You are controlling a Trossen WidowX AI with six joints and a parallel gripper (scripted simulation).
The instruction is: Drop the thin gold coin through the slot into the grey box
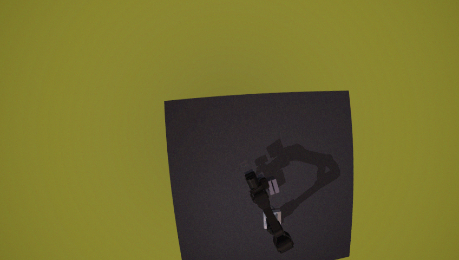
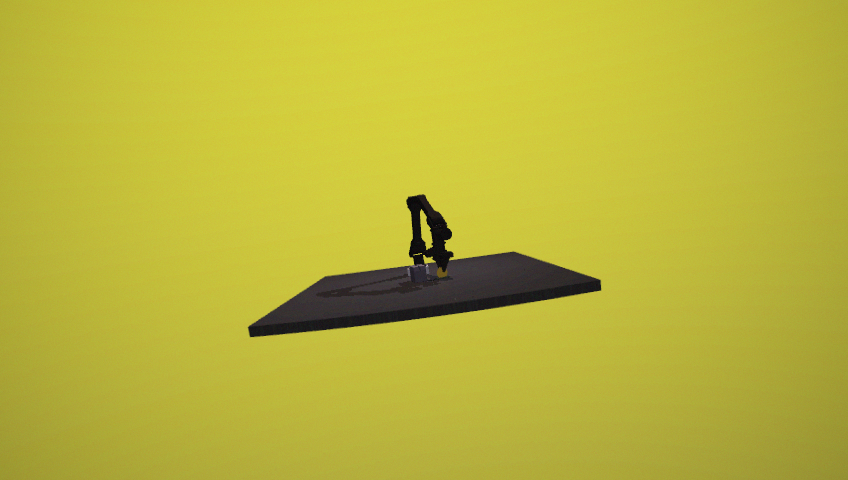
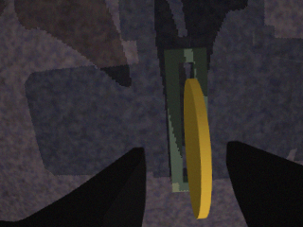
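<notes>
The gold coin is right at my gripper tip.
</notes>
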